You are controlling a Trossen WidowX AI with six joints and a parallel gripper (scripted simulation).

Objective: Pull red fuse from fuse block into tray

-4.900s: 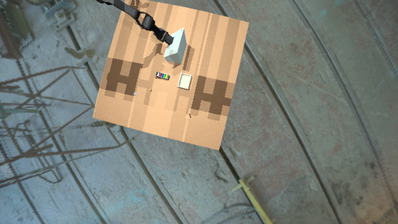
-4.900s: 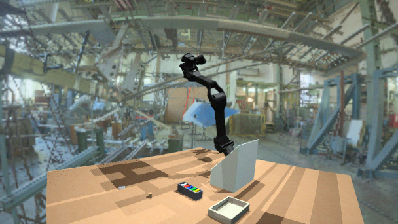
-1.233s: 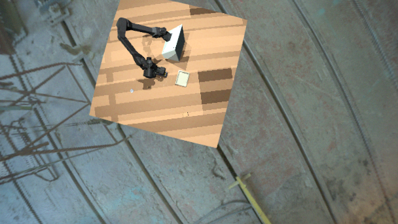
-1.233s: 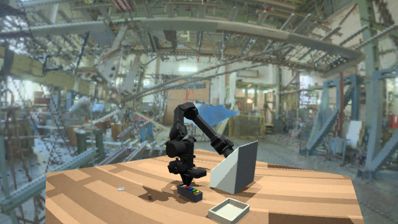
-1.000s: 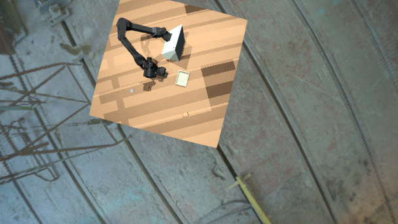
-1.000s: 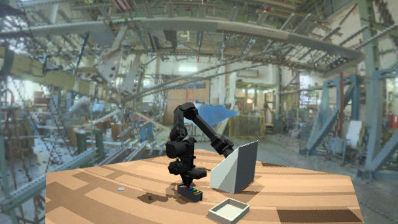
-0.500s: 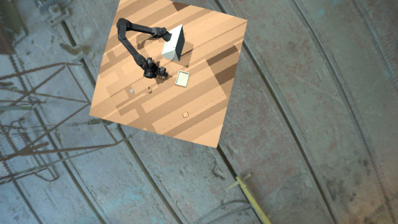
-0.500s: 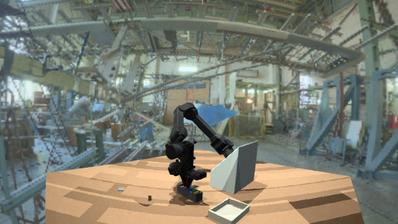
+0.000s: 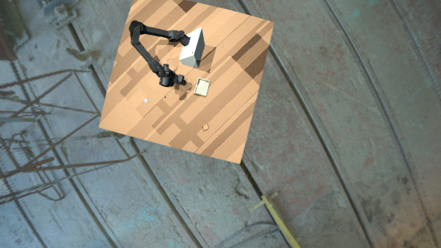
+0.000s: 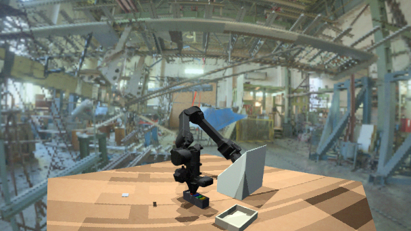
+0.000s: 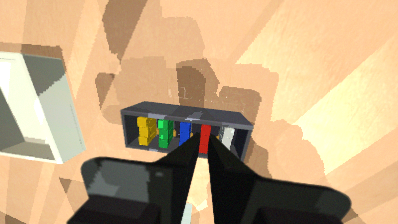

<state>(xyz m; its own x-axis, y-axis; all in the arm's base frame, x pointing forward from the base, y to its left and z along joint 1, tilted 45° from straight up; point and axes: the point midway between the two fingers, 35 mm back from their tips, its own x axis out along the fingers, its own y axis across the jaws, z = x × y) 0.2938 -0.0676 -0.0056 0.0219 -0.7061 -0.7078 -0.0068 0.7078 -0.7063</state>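
Now: the blue fuse 20 mm to the left of my gripper tip and 10 mm below it. Round my gripper tip: white fuse 20 mm to the right, 10 mm below; green fuse 40 mm to the left, 10 mm below; red fuse 10 mm below.
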